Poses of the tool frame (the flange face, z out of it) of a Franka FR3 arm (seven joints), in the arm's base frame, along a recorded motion.
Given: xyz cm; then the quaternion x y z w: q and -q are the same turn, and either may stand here.
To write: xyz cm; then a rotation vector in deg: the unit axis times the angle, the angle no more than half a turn. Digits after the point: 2 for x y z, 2 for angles.
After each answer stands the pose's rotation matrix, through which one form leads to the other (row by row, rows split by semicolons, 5 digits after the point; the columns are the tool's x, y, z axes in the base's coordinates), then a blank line. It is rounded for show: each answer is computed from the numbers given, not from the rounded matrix.
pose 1, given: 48.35, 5.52, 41.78, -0.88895, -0.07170, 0.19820, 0.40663
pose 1, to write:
48.35, 5.52, 41.78, -128.45, -10.36, 28.64
0.91115 -0.03371 -0.41069; 0.28866 -0.65902 0.69452; -0.29407 -0.75137 -0.59074

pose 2, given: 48.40, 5.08, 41.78, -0.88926, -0.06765, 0.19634, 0.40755
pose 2, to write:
48.40, 5.08, 41.78, -128.44, -9.77, 28.36
0.91375 -0.03972 -0.40433; 0.28035 -0.65866 0.69827; -0.29405 -0.75140 -0.59071

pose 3, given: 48.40, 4.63, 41.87, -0.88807, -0.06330, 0.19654, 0.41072
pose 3, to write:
48.40, 4.63, 41.87, -128.08, -9.13, 28.35
0.91473 -0.04902 -0.40108; 0.27388 -0.65460 0.70462; -0.29709 -0.75438 -0.58536

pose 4, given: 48.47, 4.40, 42.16, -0.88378, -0.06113, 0.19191, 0.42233
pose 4, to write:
48.47, 4.40, 42.16, -126.79, -8.77, 27.53
0.91887 -0.05405 -0.39085; 0.27015 -0.63580 0.72303; -0.28758 -0.76996 -0.56961

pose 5, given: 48.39, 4.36, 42.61, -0.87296, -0.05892, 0.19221, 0.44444
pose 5, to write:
48.39, 4.36, 42.61, -123.98, -8.37, 27.30
0.91917 -0.06798 -0.38796; 0.27372 -0.59800 0.75330; -0.28321 -0.79860 -0.53106

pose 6, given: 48.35, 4.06, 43.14, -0.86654, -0.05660, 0.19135, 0.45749
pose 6, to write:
48.35, 4.06, 43.14, -122.35, -7.99, 27.02
0.92036 -0.07699 -0.38341; 0.27317 -0.57500 0.77120; -0.27984 -0.81452 -0.50818

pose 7, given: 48.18, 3.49, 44.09, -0.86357, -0.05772, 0.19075, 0.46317
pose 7, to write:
48.18, 3.49, 44.09, -121.62, -8.13, 26.86
0.92057 -0.07701 -0.38292; 0.27639 -0.56428 0.77794; -0.27598 -0.82198 -0.49817

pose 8, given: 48.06, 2.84, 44.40, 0.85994, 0.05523, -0.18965, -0.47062
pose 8, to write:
48.06, 2.84, 44.40, -120.71, -7.75, 26.62
0.92196 -0.08352 -0.37816; 0.27350 -0.55093 0.78846; -0.27419 -0.83036 -0.48510

